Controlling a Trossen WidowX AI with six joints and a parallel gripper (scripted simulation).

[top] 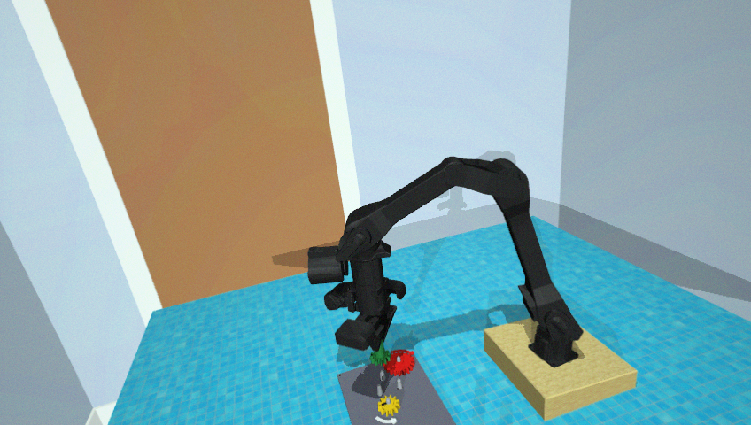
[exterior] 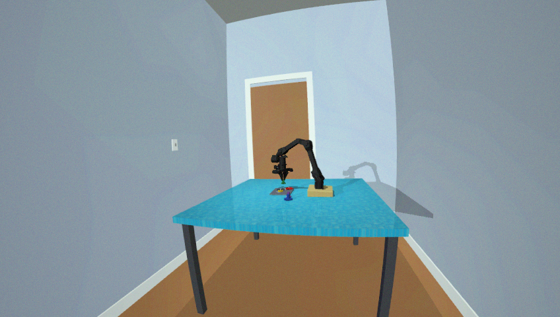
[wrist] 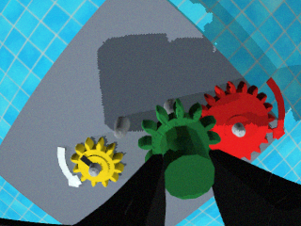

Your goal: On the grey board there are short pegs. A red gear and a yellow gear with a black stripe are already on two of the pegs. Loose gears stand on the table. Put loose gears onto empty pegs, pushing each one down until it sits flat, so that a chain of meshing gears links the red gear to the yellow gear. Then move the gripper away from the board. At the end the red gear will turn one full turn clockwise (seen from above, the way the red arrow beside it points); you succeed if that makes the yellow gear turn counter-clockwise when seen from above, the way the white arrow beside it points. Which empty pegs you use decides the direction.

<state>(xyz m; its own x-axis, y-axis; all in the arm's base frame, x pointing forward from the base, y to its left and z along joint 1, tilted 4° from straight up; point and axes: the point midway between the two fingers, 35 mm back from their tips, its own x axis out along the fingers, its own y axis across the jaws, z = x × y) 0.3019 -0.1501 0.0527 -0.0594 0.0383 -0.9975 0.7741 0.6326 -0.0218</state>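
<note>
My gripper tip is 10 mm above the green gear. The rest, counted from my gripper tip: grey board (80 mm below, 50 mm to the left, 10 mm ahead); then red gear (70 mm below, 50 mm behind, 20 mm to the right); then yellow gear (70 mm to the left, 70 mm below, 20 mm ahead).
</note>
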